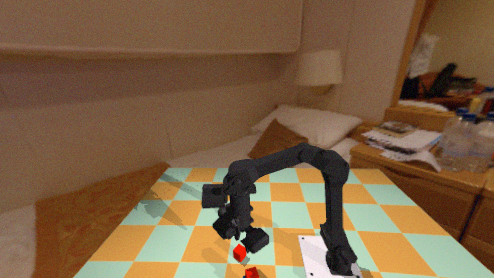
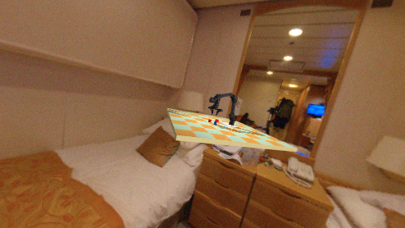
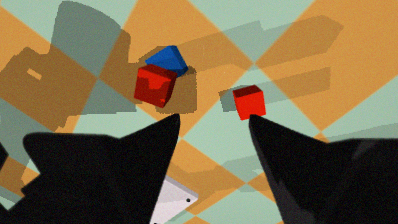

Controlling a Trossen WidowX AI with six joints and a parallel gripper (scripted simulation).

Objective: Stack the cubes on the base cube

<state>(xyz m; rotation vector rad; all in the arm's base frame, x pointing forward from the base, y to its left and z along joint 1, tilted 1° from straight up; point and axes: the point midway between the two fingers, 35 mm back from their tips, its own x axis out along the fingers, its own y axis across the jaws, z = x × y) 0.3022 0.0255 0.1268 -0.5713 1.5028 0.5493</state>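
Now: the blue cube 9 cm below my gripper tip, 6 cm to the left of it and 1 cm behind it.
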